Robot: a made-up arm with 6 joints. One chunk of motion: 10 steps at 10 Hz.
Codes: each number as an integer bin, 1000 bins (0 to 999) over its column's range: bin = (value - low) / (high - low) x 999, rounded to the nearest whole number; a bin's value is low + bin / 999 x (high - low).
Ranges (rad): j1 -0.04..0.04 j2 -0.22..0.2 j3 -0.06..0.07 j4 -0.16..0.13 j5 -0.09..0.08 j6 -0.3..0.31
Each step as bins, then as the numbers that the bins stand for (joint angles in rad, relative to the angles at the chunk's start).
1 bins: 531 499 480 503 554 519
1 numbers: 0.0025 -0.0102 0.0025 -0.0140 0.0043 0.0169
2 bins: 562 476 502 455 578 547
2 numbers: 0.0050 -0.0199 0.0053 -0.0279 0.0084 0.0340
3 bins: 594 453 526 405 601 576
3 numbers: 0.0076 -0.0295 0.0084 -0.0424 0.0123 0.0517
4 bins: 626 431 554 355 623 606
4 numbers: 0.0101 -0.0388 0.0121 -0.0569 0.0160 0.0700
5 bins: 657 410 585 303 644 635
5 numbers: 0.0126 -0.0476 0.0161 -0.0720 0.0196 0.0877
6 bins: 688 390 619 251 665 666
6 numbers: 0.0151 -0.0560 0.0206 -0.0871 0.0232 0.1067
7 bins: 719 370 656 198 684 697
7 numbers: 0.0176 -0.0644 0.0254 -0.1025 0.0264 0.1256
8 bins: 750 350 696 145 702 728
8 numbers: 0.0201 -0.0729 0.0306 -0.1179 0.0295 0.1445
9 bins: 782 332 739 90 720 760
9 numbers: 0.0226 -0.0804 0.0362 -0.1339 0.0325 0.1641
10 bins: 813 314 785 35 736 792
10 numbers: 0.0251 -0.0880 0.0422 -0.1498 0.0352 0.1836
